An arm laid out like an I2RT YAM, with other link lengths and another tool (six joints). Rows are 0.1 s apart.
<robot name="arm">
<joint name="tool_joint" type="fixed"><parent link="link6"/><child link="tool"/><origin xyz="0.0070 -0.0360 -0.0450" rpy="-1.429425 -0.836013 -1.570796"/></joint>
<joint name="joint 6" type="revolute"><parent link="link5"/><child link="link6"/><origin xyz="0.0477 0.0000 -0.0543" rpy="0.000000 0.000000 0.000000"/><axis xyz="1 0 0"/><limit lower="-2.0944" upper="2.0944"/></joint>
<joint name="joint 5" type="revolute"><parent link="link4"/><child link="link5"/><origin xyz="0.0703 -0.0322 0.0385" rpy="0.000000 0.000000 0.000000"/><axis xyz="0 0 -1"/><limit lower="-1.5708" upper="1.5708"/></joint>
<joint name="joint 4" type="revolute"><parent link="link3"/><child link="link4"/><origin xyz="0.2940 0.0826 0.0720" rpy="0.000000 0.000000 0.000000"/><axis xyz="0 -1 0"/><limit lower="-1.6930" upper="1.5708"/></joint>
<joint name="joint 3" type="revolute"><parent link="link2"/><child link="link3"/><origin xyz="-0.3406 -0.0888 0.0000" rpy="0.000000 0.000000 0.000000"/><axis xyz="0 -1 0"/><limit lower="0.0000" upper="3.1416"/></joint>
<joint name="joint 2" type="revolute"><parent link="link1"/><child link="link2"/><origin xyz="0.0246 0.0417 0.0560" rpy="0.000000 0.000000 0.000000"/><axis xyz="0 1 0"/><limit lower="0.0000" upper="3.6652"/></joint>
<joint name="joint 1" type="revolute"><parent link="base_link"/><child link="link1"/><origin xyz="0.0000 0.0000 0.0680" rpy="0.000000 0.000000 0.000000"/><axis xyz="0 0 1"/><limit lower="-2.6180" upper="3.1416"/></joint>
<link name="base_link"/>
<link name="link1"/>
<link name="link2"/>
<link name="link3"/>
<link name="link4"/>
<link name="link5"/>
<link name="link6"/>
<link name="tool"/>
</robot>
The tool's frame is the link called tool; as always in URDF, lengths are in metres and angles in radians.
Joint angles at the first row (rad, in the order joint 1, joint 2, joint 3, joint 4, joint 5, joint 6):
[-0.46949, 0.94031, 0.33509, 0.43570, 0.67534, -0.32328]
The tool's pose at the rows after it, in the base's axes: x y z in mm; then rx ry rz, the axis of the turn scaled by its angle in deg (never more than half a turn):
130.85 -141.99 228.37 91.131 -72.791 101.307
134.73 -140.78 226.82 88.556 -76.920 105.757
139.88 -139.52 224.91 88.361 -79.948 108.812
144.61 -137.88 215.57 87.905 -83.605 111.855
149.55 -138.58 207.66 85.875 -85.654 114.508
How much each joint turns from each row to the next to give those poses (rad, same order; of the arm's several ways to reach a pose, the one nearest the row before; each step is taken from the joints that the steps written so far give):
[0.00381, 0.00112, -0.00487, 0.00839, -0.00714, 0.01973]
[0.00244, -0.00237, 0.00509, 0.00598, -0.00939, 0.08326]
[0.00561, 0.00407, 0.00804, -0.01056, -0.02328, 0.06603]
[0.00338, 0.01578, -0.01347, 0.02058, -0.02436, 0.07362]
[0.00017, 0.02969, -0.01802, 0.06437, -0.00360, 0.04063]

